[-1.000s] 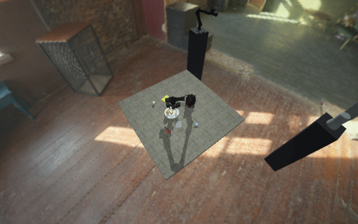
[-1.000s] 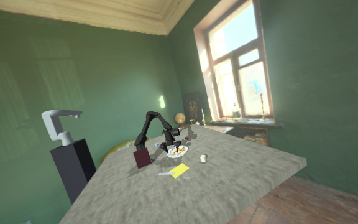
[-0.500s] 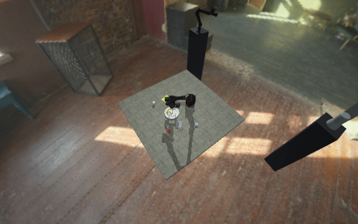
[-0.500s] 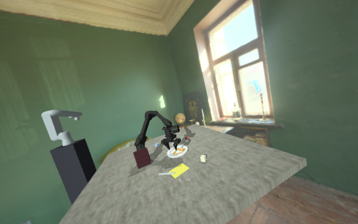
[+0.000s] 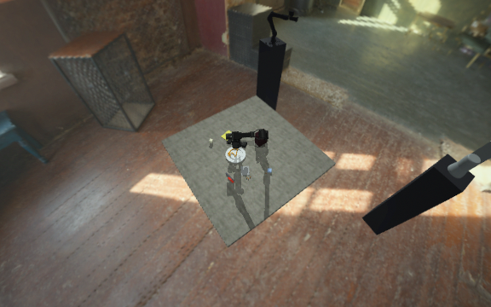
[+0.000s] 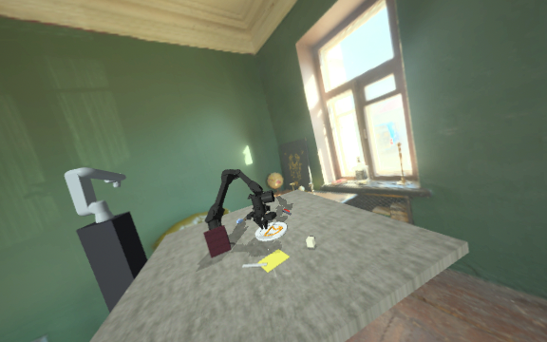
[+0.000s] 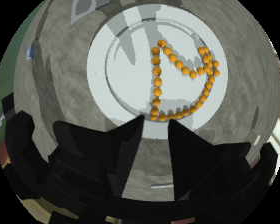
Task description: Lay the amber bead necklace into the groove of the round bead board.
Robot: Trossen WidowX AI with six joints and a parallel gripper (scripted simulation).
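My gripper tip is 40 mm to the right of the board, 40 mm short of it and 40 mm above it. Round my gripper tip: grey square 240 mm to the left, 50 mm ahead, 40 mm below; then white stick 220 mm to the right, 100 mm behind, 40 mm below; then yellow card 230 mm to the right, 40 mm below, 10 mm behind.
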